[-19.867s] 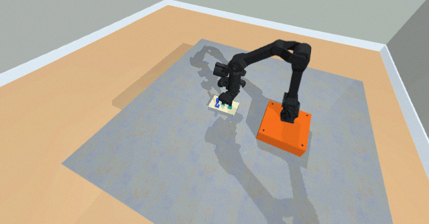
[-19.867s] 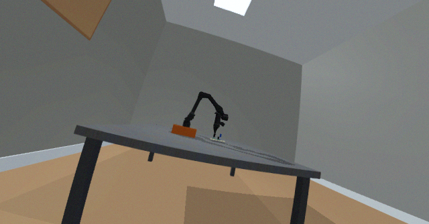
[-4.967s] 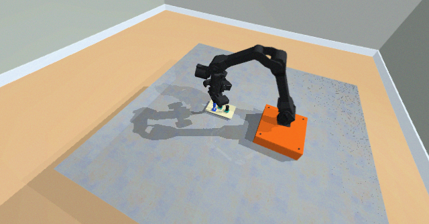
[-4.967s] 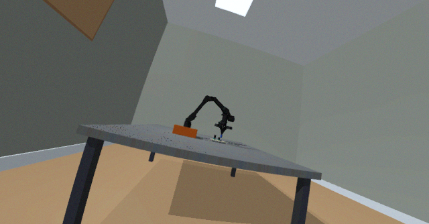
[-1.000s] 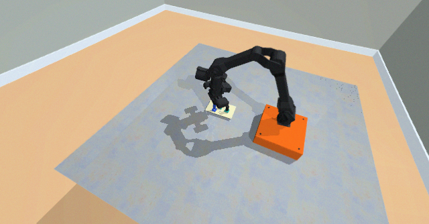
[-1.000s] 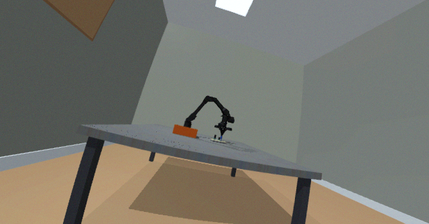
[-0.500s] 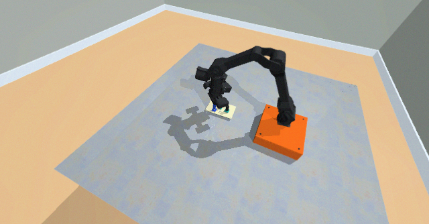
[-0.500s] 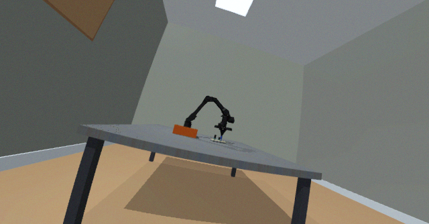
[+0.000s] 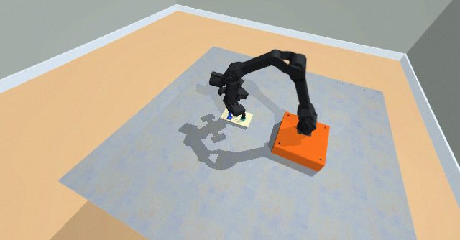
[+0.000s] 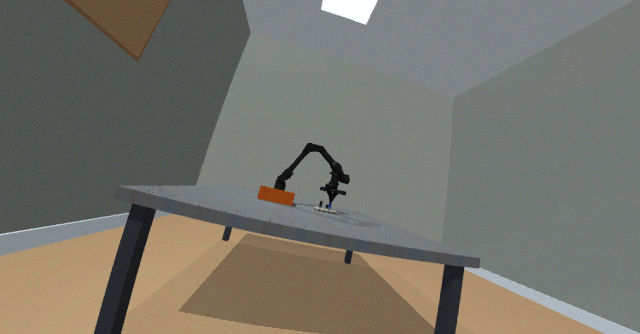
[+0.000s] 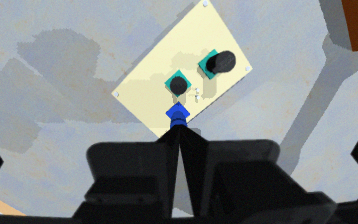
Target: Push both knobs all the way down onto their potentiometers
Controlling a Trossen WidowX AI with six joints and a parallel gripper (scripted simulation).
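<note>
My gripper tip is 2 cm above the blue knob. From my gripper tip the other things lie so: black knob: 7 cm behind, 1 cm to the right, 1 cm below.
</note>
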